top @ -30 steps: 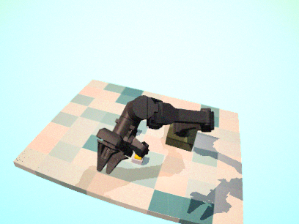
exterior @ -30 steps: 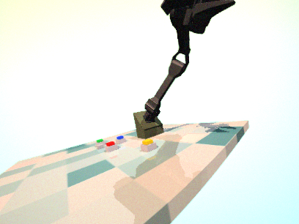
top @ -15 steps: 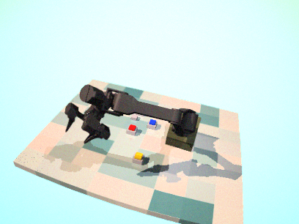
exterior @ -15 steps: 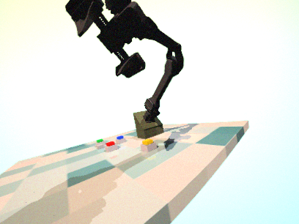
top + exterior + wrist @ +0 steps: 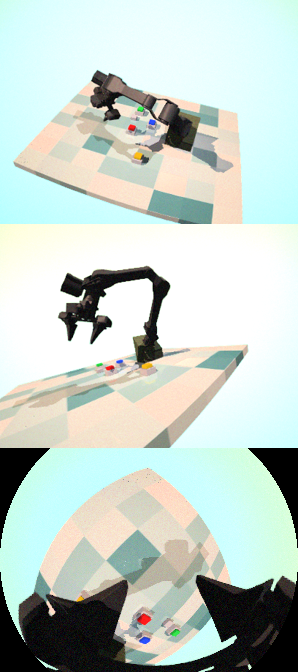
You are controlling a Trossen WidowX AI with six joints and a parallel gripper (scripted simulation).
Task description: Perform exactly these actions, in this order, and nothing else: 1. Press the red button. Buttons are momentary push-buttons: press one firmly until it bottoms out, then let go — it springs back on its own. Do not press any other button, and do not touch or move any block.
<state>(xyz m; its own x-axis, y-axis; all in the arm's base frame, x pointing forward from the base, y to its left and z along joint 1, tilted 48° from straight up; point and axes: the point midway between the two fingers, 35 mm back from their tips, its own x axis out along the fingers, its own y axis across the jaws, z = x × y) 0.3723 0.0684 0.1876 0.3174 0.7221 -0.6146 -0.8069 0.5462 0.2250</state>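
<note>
Now: gripper tip 14 cm to the left of the red button, 14 cm above it and 11 cm past it. Round my gripper tip: green button (33 cm to the right, 14 cm below, 8 cm behind); blue button (24 cm to the right, 19 cm behind, 14 cm below); yellow button (23 cm behind, 14 cm below, 3 cm to the left).
</note>
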